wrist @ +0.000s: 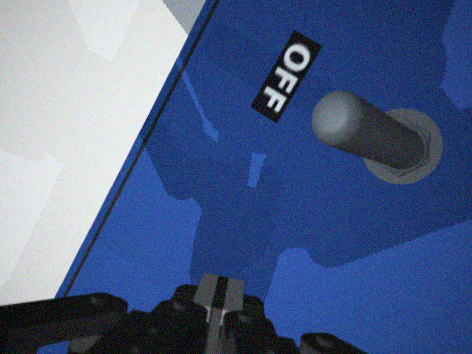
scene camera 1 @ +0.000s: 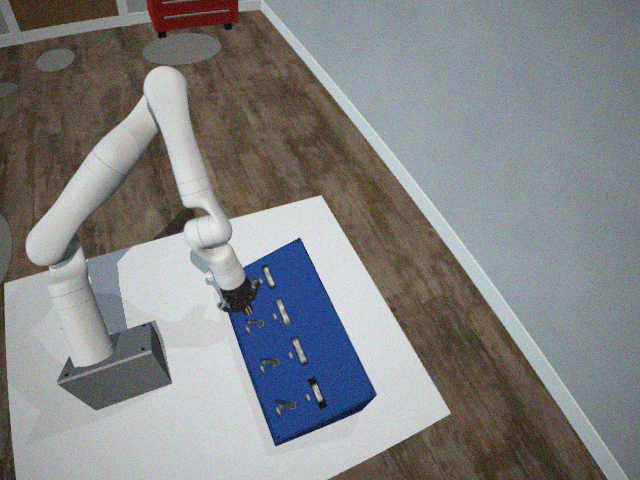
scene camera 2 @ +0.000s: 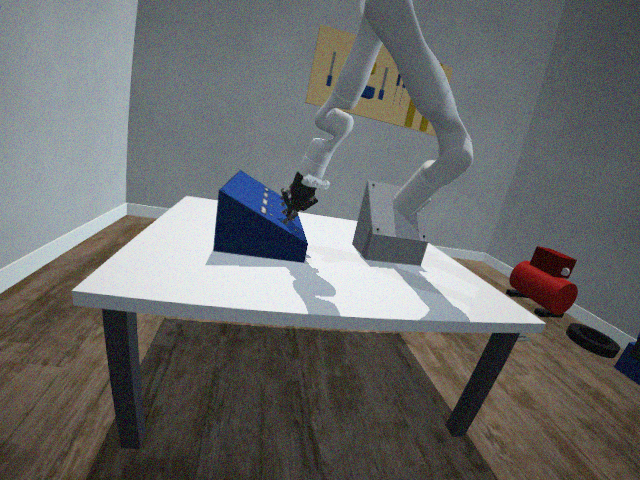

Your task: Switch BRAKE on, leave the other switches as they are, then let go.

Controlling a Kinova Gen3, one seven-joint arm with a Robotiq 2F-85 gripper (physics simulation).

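Frame: origin at the arm's base, x ahead, y left, z up, level; metres.
Seen in the pictures: gripper, between the fingertips: (wrist: 218, 305) (scene camera 1: 248, 312); arm's base, origin of its link: (scene camera 1: 96, 356) (scene camera 2: 404, 204).
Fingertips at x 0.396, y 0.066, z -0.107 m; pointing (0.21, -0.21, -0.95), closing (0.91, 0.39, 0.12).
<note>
Offsets run from my fingertips to a thing's top centre. "pt": to the spot under its first point. Level surfaces: height alone.
The blue sloped switch box (scene camera 1: 330, 341) (scene camera 2: 253, 237) (wrist: 350, 225) stands on the table. In scene view 1, three toggle switches show along its left side: an upper one @(pt 0.006 m ahead, 0.049 m right, 0.028 m up) (scene camera 1: 255, 323), a middle one @(pt 0.008 m ahead, 0.169 m right, 0.032 m up) (scene camera 1: 269, 363) and a lower one @(pt 0.012 m ahead, 0.288 m right, 0.037 m up) (scene camera 1: 285, 406). In the wrist view, a grey toggle lever @(0.002 m back, 0.075 m left, 0.044 m up) (wrist: 370, 132) leans toward a black OFF label @(pt 0.021 m back, 0.074 m left, 0.010 m down) (wrist: 286, 76). No BRAKE label is readable, so I cannot tell which switch it names. My gripper (scene camera 1: 248, 311) (scene camera 2: 287, 221) (wrist: 218, 305) is shut and empty, close above the panel, beside the upper visible toggle and apart from the wrist-view lever.
Pale upright parts in slots, including one @(pt 0.099 m ahead, 0.280 m right, 0.035 m up) (scene camera 1: 317, 392), stand right of the toggles. The grey arm base (scene camera 1: 118, 369) (scene camera 2: 392, 250) stands on the white table @(0.084 m down) (scene camera 1: 403, 382) (scene camera 2: 180, 289). A red tank (scene camera 2: 542, 286) and a black ring (scene camera 2: 591, 339) are on the floor.
</note>
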